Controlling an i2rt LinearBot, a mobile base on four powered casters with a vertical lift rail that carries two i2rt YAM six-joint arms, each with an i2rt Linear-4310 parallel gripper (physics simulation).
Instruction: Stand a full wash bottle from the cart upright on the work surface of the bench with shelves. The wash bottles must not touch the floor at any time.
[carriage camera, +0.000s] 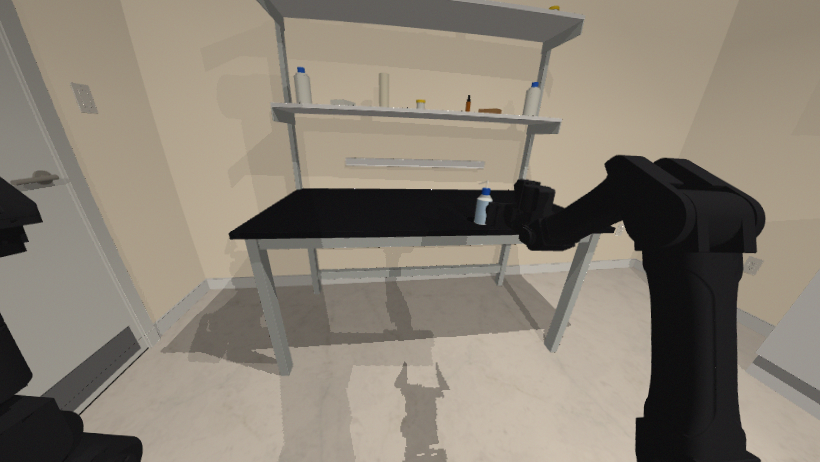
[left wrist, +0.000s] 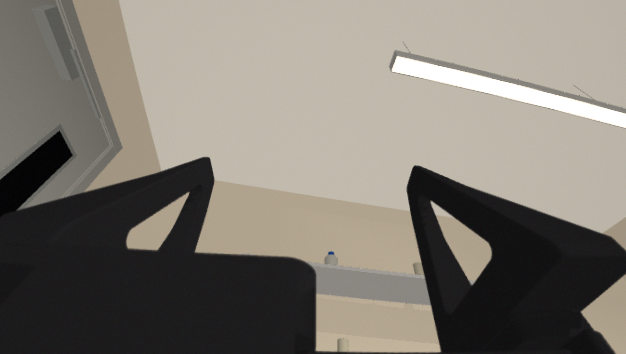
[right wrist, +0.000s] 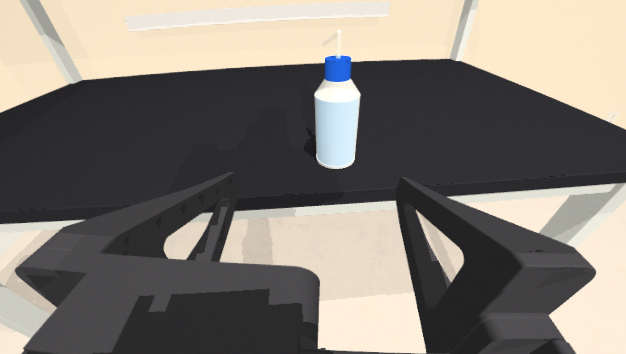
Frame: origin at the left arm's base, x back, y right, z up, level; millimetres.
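Seen in the pictures: left gripper, between the fingertips: (left wrist: 311, 172); right gripper, between the fingertips: (carriage camera: 500, 209) (right wrist: 316, 184).
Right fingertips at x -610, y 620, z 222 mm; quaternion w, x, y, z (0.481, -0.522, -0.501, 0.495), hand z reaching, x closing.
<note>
Pixels of each thing's top centre, then the offset from my right fingertips to it. Level surfaces: height alone.
- wash bottle, centre of its top: (right wrist: 335, 28) (carriage camera: 485, 180) dz +55, dx -219, dy +17 mm
- black work surface, height of its surface: dz -119 mm
- tall beige cylinder, centre of its top: (left wrist: 342, 339) (carriage camera: 383, 73) dz +516, dx -725, dy -426 mm
A wash bottle (carriage camera: 482, 210) (right wrist: 337, 131) with a blue cap, white spout and light-blue contents up to its shoulder stands upright on the black work surface (carriage camera: 355, 212) (right wrist: 125, 125) of the bench with shelves. It is near the front edge, right of the middle in the carriage view. My right gripper (carriage camera: 491, 213) (right wrist: 316, 184) is open and empty, in front of the bottle and apart from it in the right wrist view. My left gripper (left wrist: 311, 172) is open and empty, facing the ceiling and upper wall, far from the bottle. The cart does not show.
The middle shelf (carriage camera: 401, 112) over the bench holds two large blue-capped bottles (carriage camera: 302, 87) (carriage camera: 532, 100), a tall beige cylinder (carriage camera: 383, 90) and small items. An upper shelf (carriage camera: 424, 17) is above. A door (carriage camera: 51, 241) is at the left, a pale cabinet-like block (carriage camera: 797, 338) at the far right.
</note>
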